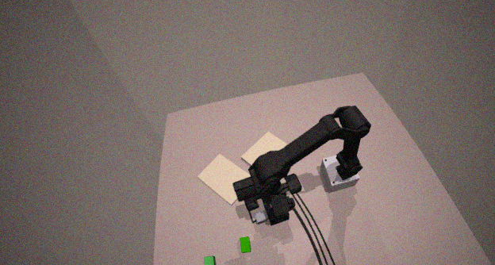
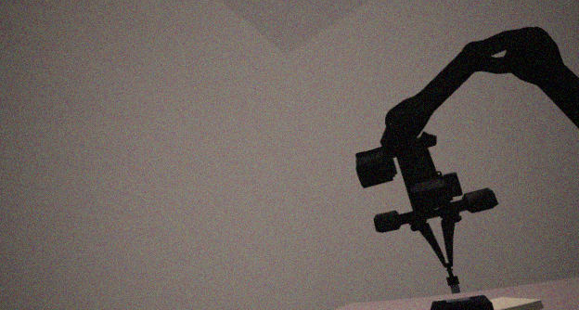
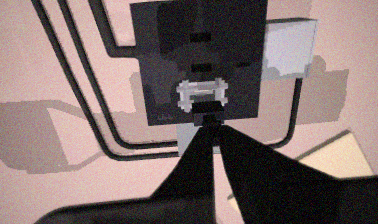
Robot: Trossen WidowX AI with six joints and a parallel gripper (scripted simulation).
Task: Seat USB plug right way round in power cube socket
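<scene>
The USB plug lies 2 cm below my gripper tip.
</scene>
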